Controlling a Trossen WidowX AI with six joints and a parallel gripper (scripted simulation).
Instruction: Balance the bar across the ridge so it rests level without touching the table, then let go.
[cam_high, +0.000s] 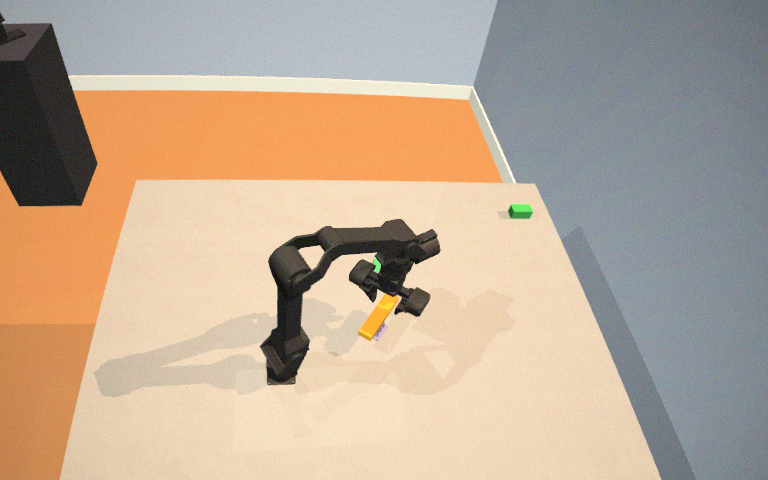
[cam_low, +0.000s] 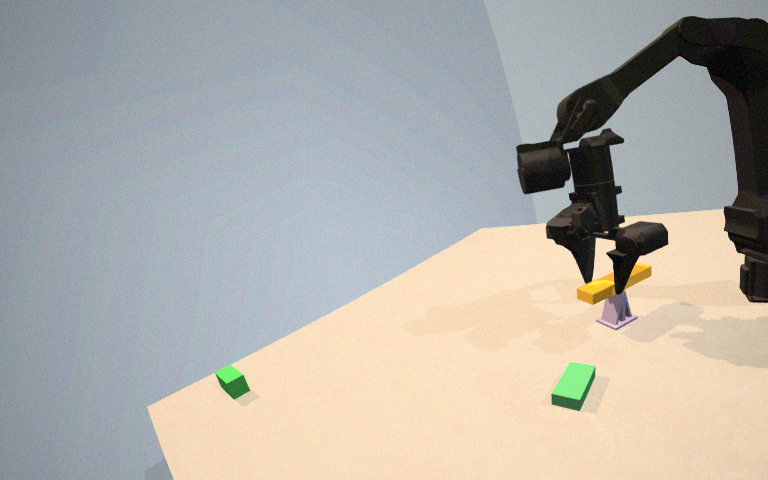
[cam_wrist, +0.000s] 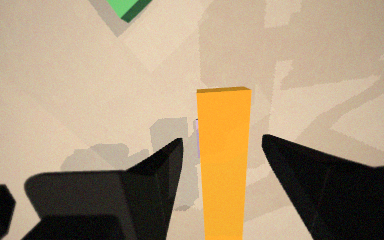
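The yellow bar is 2 cm behind my gripper tip and 2 cm to the right of it. Round my gripper tip: small green cube 49 cm ahead, 37 cm to the left, 5 cm below; then flat green block 1 cm ahead, 16 cm to the left, 6 cm below.
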